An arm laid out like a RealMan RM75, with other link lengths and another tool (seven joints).
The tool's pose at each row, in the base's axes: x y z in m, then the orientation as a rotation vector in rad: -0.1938 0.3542 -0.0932 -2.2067 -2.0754 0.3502; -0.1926 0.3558 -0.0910 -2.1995 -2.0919 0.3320; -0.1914 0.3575 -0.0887 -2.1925 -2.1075 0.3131; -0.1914 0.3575 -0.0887 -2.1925 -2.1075 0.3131; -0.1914 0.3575 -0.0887 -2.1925 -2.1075 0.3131; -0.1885 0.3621 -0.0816 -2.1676 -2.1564 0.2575; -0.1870 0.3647 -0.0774 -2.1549 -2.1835 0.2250; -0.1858 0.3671 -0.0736 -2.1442 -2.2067 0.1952; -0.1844 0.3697 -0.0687 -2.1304 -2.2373 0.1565; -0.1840 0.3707 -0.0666 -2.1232 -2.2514 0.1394; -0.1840 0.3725 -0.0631 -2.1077 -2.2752 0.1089; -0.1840 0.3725 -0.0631 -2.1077 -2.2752 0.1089; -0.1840 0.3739 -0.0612 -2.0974 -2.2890 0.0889; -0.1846 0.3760 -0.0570 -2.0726 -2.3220 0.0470
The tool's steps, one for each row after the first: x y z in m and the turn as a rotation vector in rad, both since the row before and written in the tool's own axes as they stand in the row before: 0.0014 0.0006 -0.0025 -0.0119 0.0049 -0.0111; 0.0015 0.0006 -0.0026 -0.0119 0.0055 -0.0106; 0.0000 0.0000 0.0000 0.0000 0.0000 0.0000; 0.0000 0.0000 0.0000 0.0000 0.0000 0.0000; 0.0040 0.0012 -0.0079 -0.0353 0.0155 -0.0344; 0.0023 0.0007 -0.0046 -0.0213 0.0083 -0.0184; 0.0022 0.0006 -0.0041 -0.0194 0.0076 -0.0156; 0.0023 0.0008 -0.0052 -0.0259 0.0090 -0.0202; 0.0009 0.0002 -0.0022 -0.0114 0.0040 -0.0097; 0.0017 -0.0002 -0.0035 -0.0185 0.0087 -0.0179; 0.0000 0.0000 0.0000 0.0000 0.0000 0.0000; 0.0014 0.0000 -0.0019 -0.0113 0.0065 -0.0111; 0.0021 -0.0007 -0.0042 -0.0248 0.0123 -0.0263
